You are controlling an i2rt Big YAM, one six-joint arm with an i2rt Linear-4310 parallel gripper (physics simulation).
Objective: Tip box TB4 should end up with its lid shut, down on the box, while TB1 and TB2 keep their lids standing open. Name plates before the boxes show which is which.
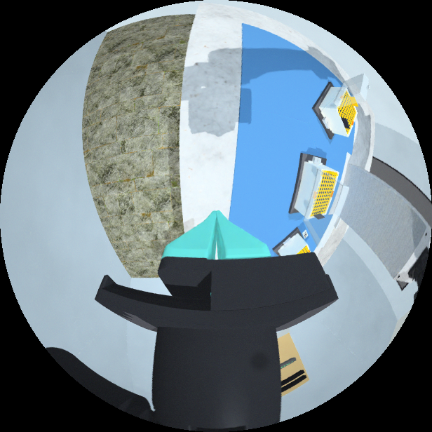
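Note:
My gripper [216, 216] is shut and empty, its turquoise fingertips together left of the boxes. The middle box [316, 189], TB4 by its place in the row, has a yellow perforated insert and a dark base. Clear panels show around its right and lower edges; I cannot tell how its lid stands. The upper right box, TB2 [337, 111], has a clear lid [361, 86] standing open beyond its insert. The lower box, TB1 [294, 245], is partly hidden behind my gripper; its lid's position is unclear. A small name plate [305, 233] is beside it, too small to read.
The boxes stand on a blue mat [270, 125] on a white marbled surface [207, 165]. A mossy stone-patterned area [132, 150] lies to the left. A large grey curved body [382, 205] stands close beyond the boxes at right. A tan board [294, 347] with dark strips shows below.

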